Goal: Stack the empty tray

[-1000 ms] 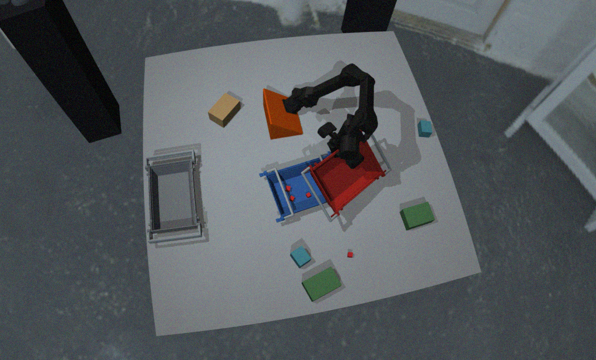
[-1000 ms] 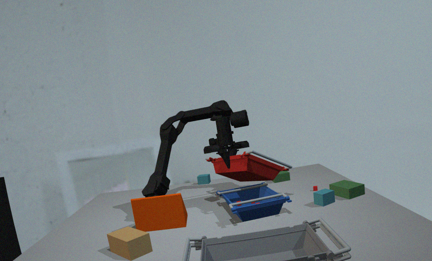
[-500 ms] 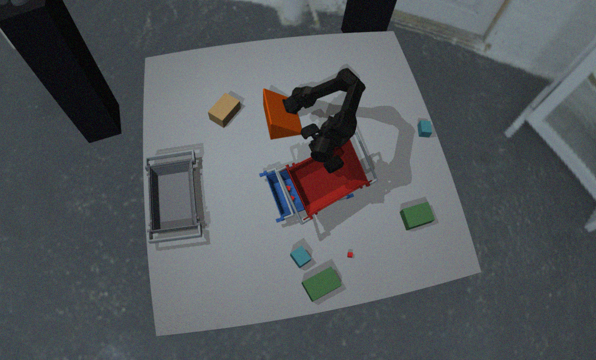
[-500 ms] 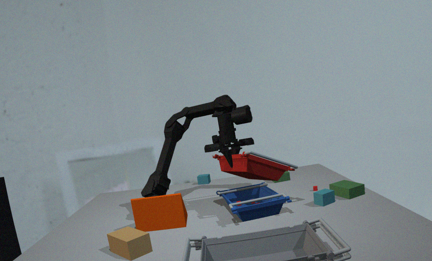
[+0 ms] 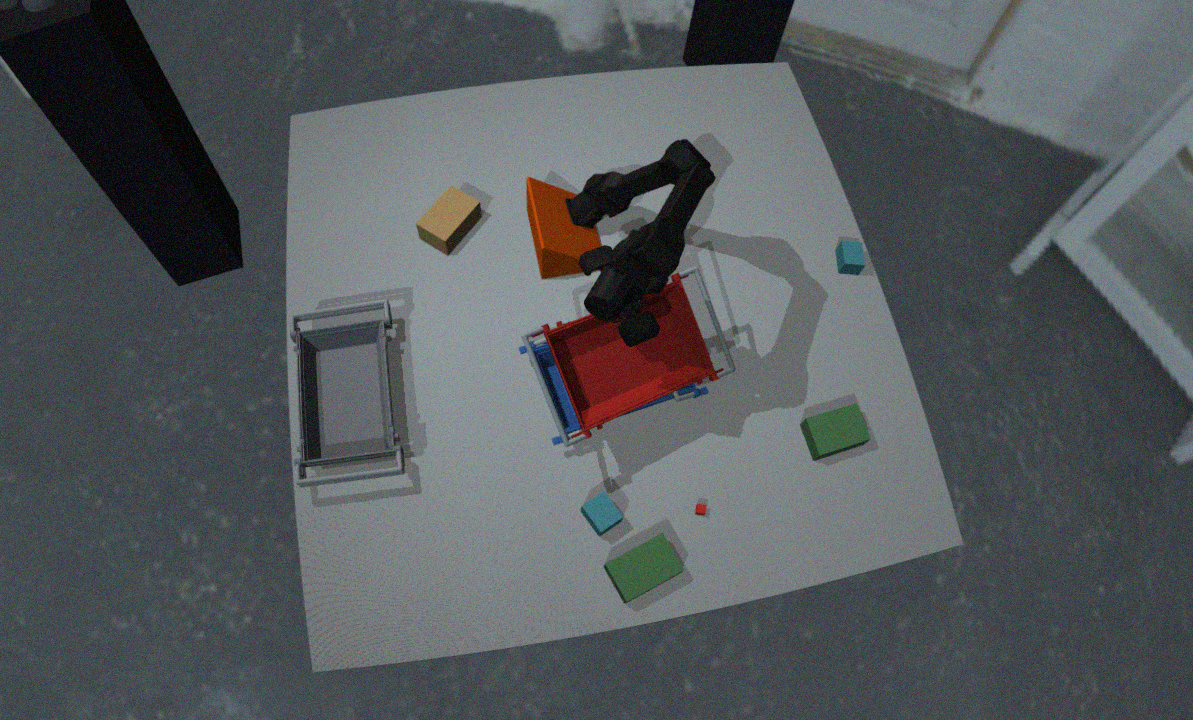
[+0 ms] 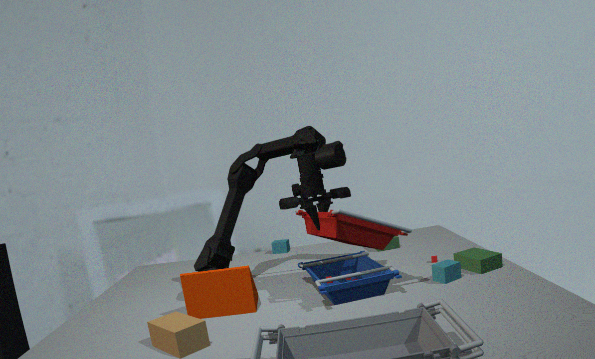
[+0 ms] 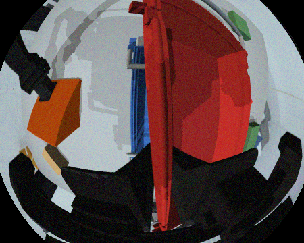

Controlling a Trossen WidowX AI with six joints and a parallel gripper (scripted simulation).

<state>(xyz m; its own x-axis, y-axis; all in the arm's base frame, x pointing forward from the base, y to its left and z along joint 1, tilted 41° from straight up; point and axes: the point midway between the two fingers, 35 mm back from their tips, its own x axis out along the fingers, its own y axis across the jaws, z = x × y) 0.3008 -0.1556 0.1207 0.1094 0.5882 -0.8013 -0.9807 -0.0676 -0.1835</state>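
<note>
The red tray is 80 mm ahead of my gripper tip and 10 mm to the left of it. Round my gripper tip: red cube (350 mm ahead, 80 mm to the left, 170 mm below); then tan block (380 mm behind, 230 mm to the right, 140 mm below).
</note>
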